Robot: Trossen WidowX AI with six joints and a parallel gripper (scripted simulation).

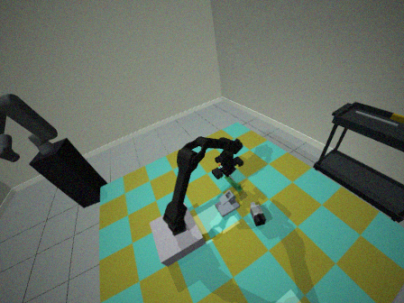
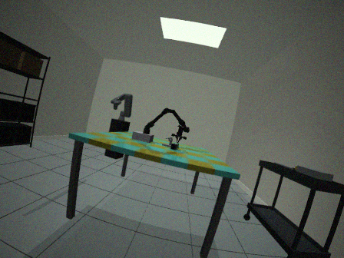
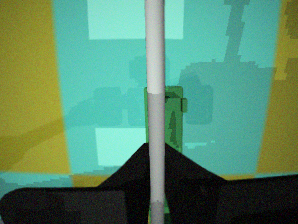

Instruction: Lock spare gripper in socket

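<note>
Right now the green stand is 1 cm ahead of my gripper tip, 3 cm to the right of it and 2 cm below it. The rest, counted from my gripper tip: socket: 8 cm behind, 15 cm to the right, 1 cm above; spare gripper: 2 cm ahead, 26 cm to the right, 1 cm below.
</note>
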